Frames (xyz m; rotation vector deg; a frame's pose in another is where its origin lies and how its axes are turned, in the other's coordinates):
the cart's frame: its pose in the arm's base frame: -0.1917 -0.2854 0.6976 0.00 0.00 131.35
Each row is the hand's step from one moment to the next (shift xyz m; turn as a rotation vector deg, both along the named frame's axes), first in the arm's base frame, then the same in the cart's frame.
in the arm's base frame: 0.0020 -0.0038 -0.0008 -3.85 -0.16 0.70
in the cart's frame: -0.0042 0.0010 -0.0008 2.42 3.00 0.70
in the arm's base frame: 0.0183 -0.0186 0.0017 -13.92 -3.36 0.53
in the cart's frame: -0.0261 -0.0014 0.0017 6.67 12.67 0.53
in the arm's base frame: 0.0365 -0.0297 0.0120 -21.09 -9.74 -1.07
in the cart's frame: -0.0464 -0.0078 0.0120 6.62 22.27 -1.07
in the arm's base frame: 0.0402 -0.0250 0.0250 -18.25 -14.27 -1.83
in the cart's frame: -0.0453 -0.0137 0.0250 1.34 23.13 -1.83
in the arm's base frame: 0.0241 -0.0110 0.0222 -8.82 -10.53 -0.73
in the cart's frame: -0.0242 -0.0108 0.0222 -2.08 13.58 -0.73
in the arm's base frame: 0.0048 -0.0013 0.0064 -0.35 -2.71 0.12
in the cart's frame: -0.0041 -0.0027 0.0064 -1.80 2.05 0.12
